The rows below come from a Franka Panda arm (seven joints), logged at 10 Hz.
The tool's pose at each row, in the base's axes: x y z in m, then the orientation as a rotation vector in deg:
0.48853 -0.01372 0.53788 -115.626 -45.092 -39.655
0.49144 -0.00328 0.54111 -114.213 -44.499 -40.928
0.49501 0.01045 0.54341 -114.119 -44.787 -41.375
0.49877 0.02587 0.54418 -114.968 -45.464 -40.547
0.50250 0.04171 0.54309 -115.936 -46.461 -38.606
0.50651 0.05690 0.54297 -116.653 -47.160 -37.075
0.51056 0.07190 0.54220 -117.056 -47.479 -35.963
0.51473 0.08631 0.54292 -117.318 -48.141 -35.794
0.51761 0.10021 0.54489 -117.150 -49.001 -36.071
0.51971 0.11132 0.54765 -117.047 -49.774 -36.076
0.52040 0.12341 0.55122 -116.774 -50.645 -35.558
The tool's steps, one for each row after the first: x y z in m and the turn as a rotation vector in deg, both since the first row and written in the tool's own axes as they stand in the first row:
0.00704 -0.00417 0.00781 0.649 1.577 -0.187
0.01475 -0.00886 0.01899 0.538 1.752 -0.579
0.02195 -0.01341 0.03241 0.185 0.635 -0.668
0.02794 -0.01723 0.04709 0.200 -1.301 -0.539
0.03462 -0.02103 0.06079 0.233 -2.774 -0.385
0.04081 -0.02440 0.07466 0.348 -3.718 -0.150
0.04798 -0.02816 0.08731 0.193 -4.198 -0.539
0.05505 -0.03327 0.09868 0.223 -4.323 -1.271
0.06141 -0.03810 0.10714 0.306 -4.599 -1.832
0.06769 -0.04483 0.11579 0.748 -5.149 -2.274

